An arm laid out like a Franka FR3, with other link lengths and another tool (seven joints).
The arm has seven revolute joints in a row. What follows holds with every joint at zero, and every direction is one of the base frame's.
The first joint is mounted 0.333 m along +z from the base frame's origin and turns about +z.
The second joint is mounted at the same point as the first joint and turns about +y.
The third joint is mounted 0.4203 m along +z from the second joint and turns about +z.
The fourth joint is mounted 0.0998 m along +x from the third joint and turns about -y.
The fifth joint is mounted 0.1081 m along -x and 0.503 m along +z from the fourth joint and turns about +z.
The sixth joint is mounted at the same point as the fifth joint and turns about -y.
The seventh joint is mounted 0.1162 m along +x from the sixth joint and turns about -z.
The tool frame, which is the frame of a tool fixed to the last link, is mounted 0.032 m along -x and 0.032 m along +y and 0.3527 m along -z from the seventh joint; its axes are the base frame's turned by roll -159.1, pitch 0 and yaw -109.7 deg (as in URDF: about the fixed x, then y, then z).
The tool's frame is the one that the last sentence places.
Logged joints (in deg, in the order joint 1, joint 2, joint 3, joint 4, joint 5, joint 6, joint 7), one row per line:
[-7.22 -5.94 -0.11 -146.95 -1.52 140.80 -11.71]
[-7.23 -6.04 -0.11 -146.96 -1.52 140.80 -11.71]
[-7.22 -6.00 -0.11 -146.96 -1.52 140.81 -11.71]
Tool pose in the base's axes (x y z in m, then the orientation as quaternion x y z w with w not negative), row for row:
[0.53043 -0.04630 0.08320 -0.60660 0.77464 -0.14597 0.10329]
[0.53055 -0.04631 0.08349 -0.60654 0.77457 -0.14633 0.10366]
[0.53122 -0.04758 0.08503 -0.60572 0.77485 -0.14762 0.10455]
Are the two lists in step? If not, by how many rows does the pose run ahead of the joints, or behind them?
The pose runs 2 rows behind the joints: the pose in row i belongs to the joints in row i - 2.
